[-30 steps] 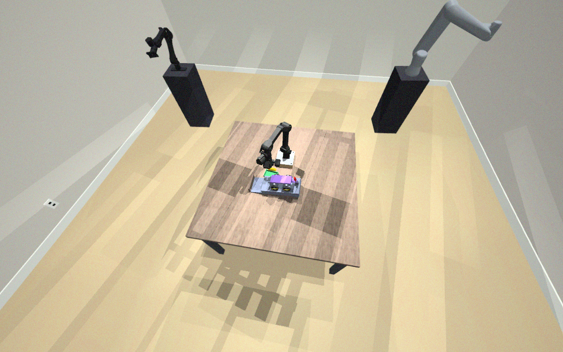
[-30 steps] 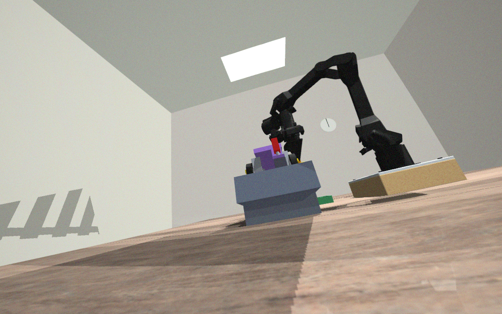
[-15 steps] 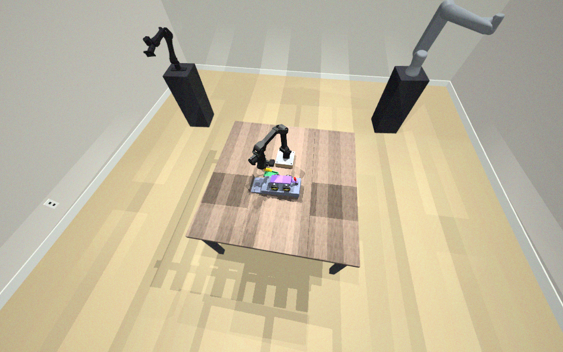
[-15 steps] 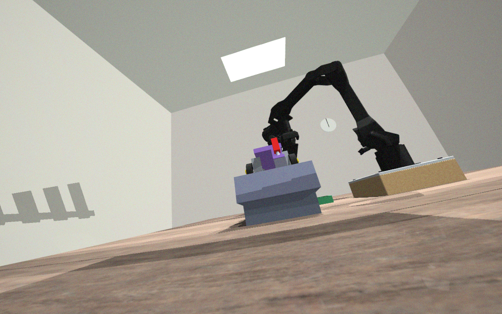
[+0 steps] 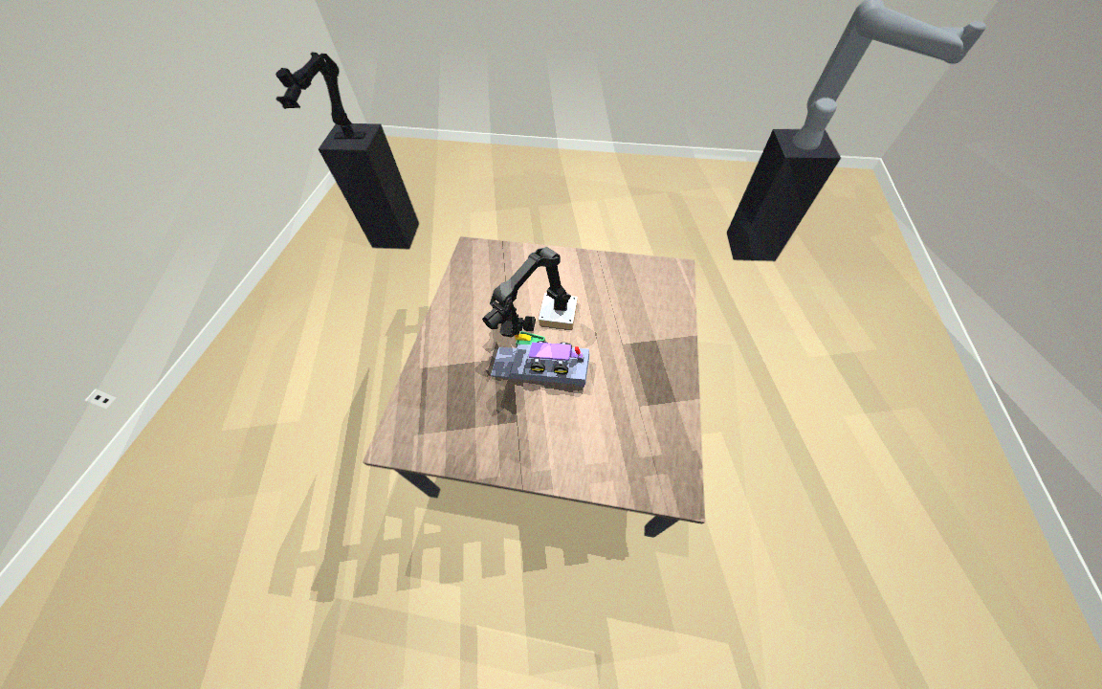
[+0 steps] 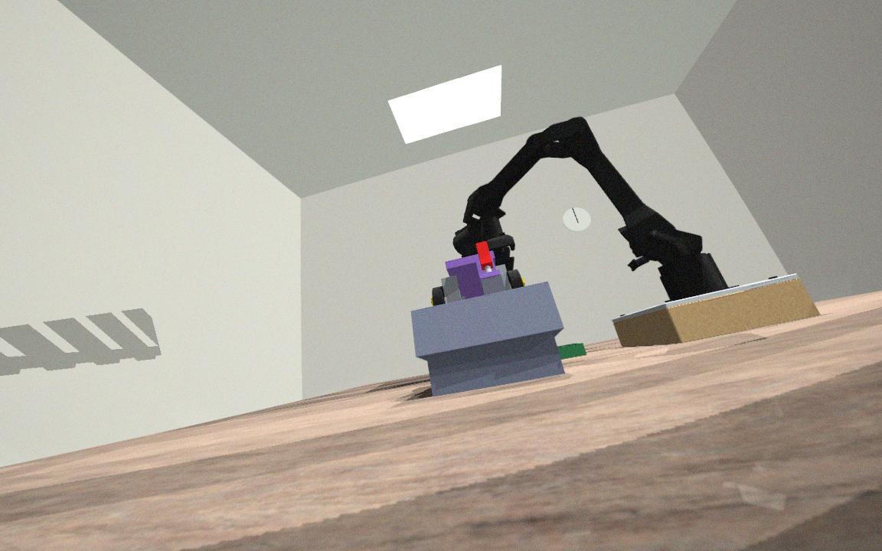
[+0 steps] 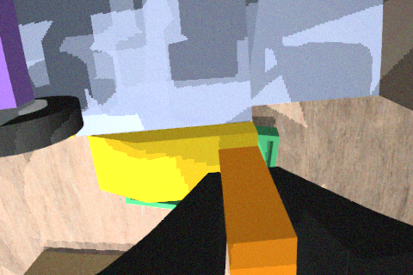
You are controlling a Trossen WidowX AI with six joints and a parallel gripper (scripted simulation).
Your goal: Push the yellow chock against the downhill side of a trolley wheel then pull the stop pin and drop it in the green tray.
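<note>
Now: the red-headed stop pin 270 mm to the left of my gripper tip, 70 mm ahead of it and 20 mm below it. Also, from my gripper tip: blue-grey ramp (150 mm to the left, 100 mm below, 80 mm ahead); then yellow chock (20 mm to the left); then purple-topped trolley (160 mm to the left, 80 mm ahead, 30 mm below).
</note>
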